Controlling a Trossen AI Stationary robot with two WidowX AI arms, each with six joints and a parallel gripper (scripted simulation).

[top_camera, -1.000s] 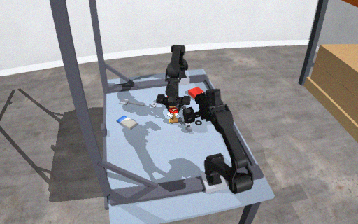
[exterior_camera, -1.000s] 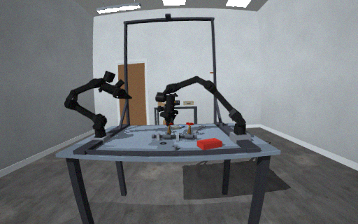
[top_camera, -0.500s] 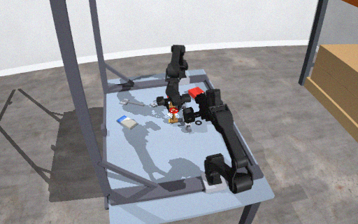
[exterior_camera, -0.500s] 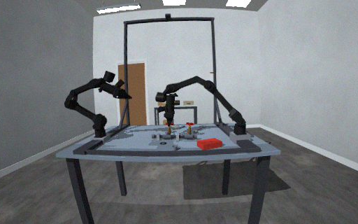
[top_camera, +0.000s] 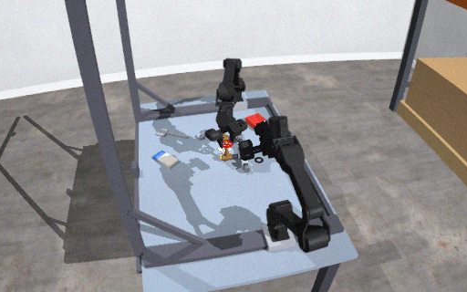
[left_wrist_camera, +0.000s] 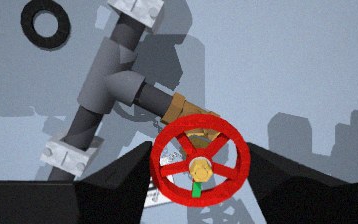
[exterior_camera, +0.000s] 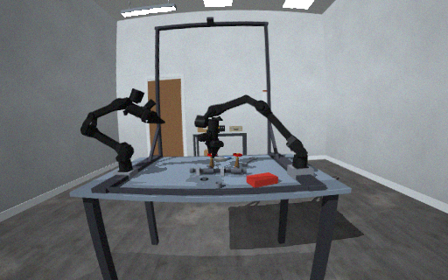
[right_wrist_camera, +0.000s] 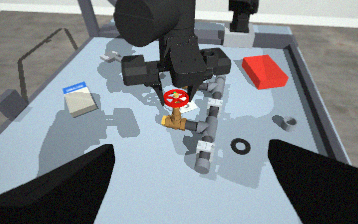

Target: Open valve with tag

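Right now my left hand is 11 cm above the white tag, 8 cm to the right of it and 1 cm past it. Round my left hand: small grey fitting (25 cm ahead, 11 cm below, 5 cm to the left); then blue-and-beige box (28 cm behind, 11 cm below, 4 cm to the left); then black ring (14 cm ahead, 11 cm below, 2 cm to the right).
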